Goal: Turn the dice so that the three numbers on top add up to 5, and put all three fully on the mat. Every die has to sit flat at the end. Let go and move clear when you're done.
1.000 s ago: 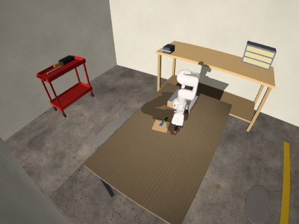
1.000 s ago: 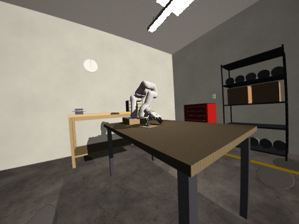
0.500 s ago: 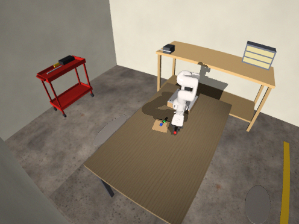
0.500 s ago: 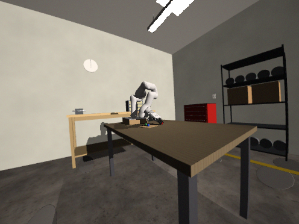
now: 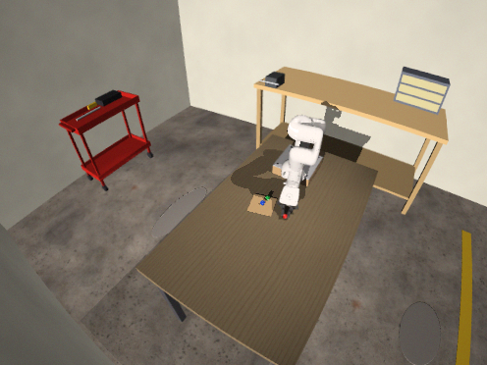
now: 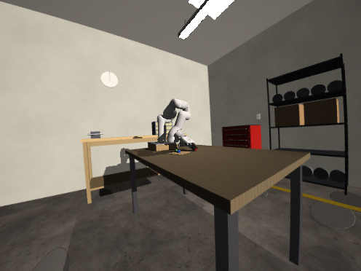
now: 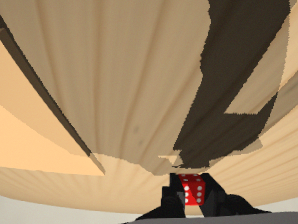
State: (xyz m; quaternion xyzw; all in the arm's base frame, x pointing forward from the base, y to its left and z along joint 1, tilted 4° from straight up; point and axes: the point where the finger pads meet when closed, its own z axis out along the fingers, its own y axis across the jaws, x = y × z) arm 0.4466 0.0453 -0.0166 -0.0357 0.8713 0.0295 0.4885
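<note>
The green die is 90 mm behind my hand, 140 mm to the right of it and 10 mm below it. Also, from my hand: tan mat 40 mm behind, 150 mm to the right, 20 mm below; blue die 40 mm behind, 150 mm to the right, 10 mm below; red die 10 mm ahead, 10 mm below.
</note>
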